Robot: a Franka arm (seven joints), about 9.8 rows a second.
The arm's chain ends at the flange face. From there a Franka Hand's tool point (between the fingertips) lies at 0.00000 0.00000 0.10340 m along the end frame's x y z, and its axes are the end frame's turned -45 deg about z.
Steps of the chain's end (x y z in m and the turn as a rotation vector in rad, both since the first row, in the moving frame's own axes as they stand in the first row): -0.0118 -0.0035 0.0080 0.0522 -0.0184 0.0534; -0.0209 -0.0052 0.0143 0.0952 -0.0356 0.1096; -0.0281 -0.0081 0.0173 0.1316 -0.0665 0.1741; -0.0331 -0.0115 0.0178 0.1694 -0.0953 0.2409; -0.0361 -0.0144 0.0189 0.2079 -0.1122 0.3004
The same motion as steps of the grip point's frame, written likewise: -0.0033 -0.0159 0.0078 0.0499 0.0239 0.0534; -0.0062 -0.0277 0.0138 0.0925 0.0421 0.1096; -0.0082 -0.0395 0.0162 0.1401 0.0460 0.1741; -0.0076 -0.0499 0.0159 0.1872 0.0524 0.2409; -0.0050 -0.0575 0.0160 0.2263 0.0677 0.3004
